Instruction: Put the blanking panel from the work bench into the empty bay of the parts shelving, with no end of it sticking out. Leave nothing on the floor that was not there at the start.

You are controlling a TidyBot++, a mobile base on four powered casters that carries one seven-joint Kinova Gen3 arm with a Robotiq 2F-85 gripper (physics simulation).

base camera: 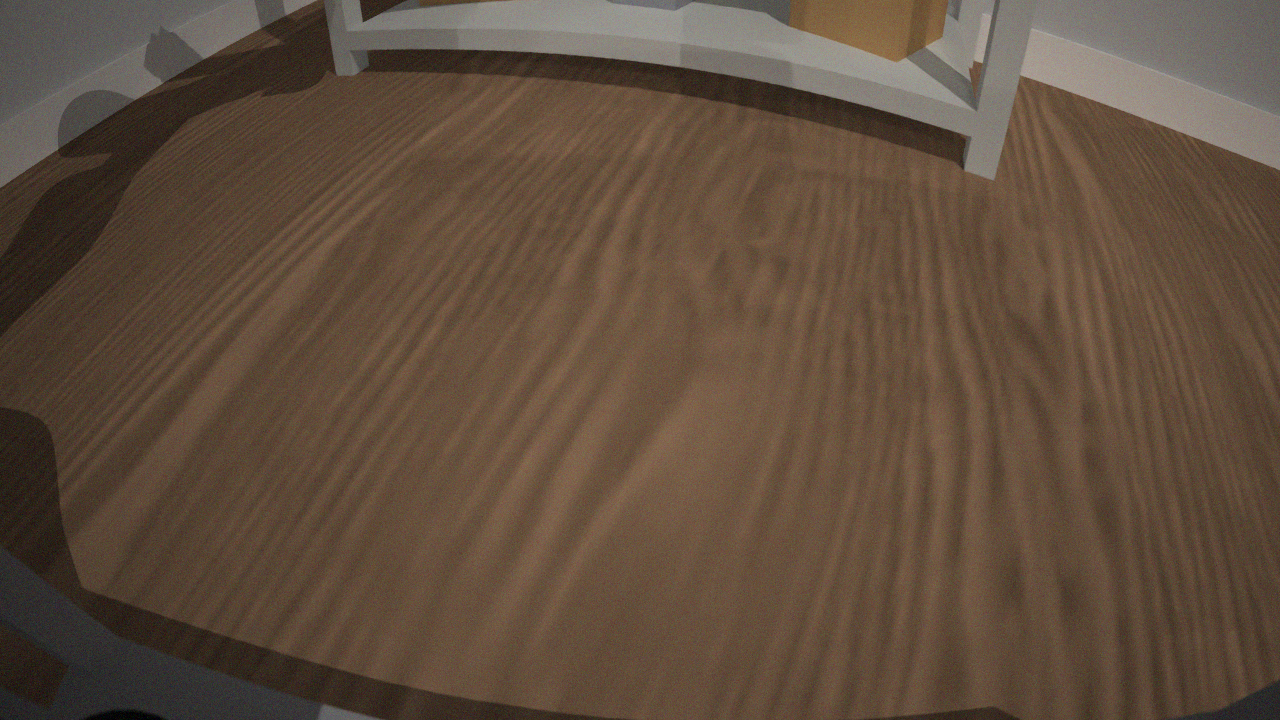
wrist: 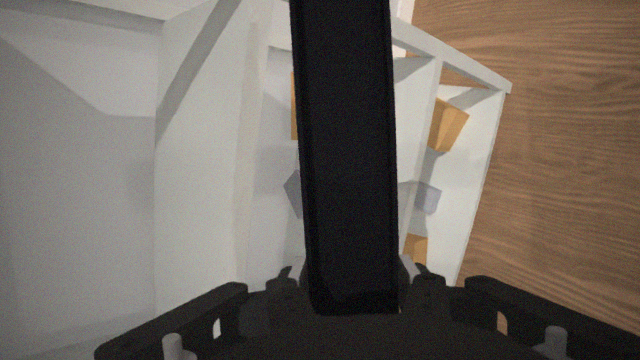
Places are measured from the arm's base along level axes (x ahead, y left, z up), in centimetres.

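Pixels of known places: gripper, between the fingertips: (wrist: 352, 274).
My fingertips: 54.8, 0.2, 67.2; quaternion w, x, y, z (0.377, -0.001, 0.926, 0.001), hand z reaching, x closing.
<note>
Ahead of a thing's pixels: the offset from my fingertips to its middle, as dx, dy, dz. "*": to the spot under its first point. Level surfaces: height alone.
My gripper (wrist: 352, 274) is shut on the blanking panel {* -0.6, -6.5, +0.7} (wrist: 346, 150), a long black bar that runs up the middle of the wrist view and out past its top edge, so its far end is hidden. The parts shelving (base camera: 1002, 98) (wrist: 472, 67) is a white frame. It lies beyond the panel in the wrist view, and its lower part shows at the top of the base camera view. A wide pale surface of the shelving fills the left of the wrist view, with no bin seen there. Whether the panel touches the shelving I cannot tell. The gripper does not show in the base camera view.
Orange bins {+46.1, -23.3, -94.2} (base camera: 863, 26) (wrist: 447, 125) and small grey-blue bins {+53.1, +4.9, -96.7} (wrist: 428, 197) stand on the shelves. A wooden floor {dz -106.8} (base camera: 626, 358) (wrist: 565, 150) lies before the shelving. White skirting (base camera: 1145, 98) runs along the walls. A grey structure (base camera: 179, 685) crosses the lower left corner.
</note>
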